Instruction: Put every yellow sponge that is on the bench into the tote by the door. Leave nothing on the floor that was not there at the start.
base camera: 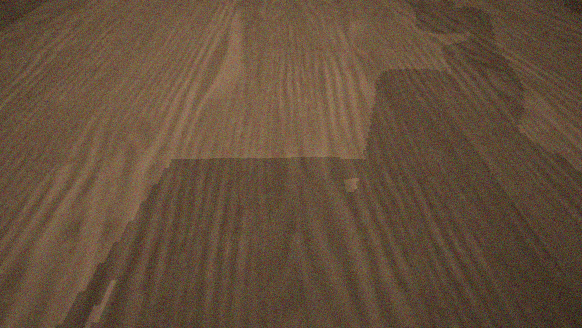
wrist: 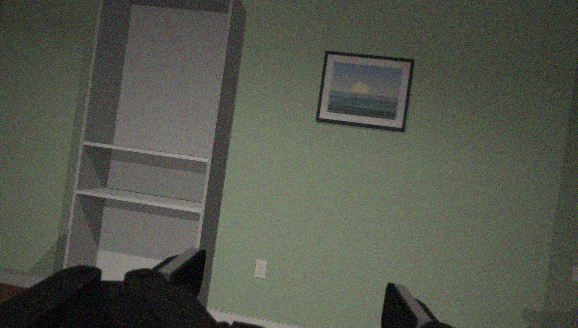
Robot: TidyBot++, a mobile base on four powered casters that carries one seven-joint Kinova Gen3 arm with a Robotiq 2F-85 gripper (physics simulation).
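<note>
My gripper (wrist: 292,286) is open, with its two dark fingers wide apart at the bottom of the wrist view. Green wall shows between the fingertips and no object is held there. No yellow sponge, bench, tote or door shows in either view. The gripper does not show in the base camera view, where a broad dark shadow lies over the wood floor (base camera: 290,110).
In the wrist view a tall grey shelf unit (wrist: 223,125) stands at the left against the green wall (wrist: 475,200). A framed sea picture (wrist: 362,92) hangs right of it. A white outlet plate (wrist: 260,268) is low on the wall.
</note>
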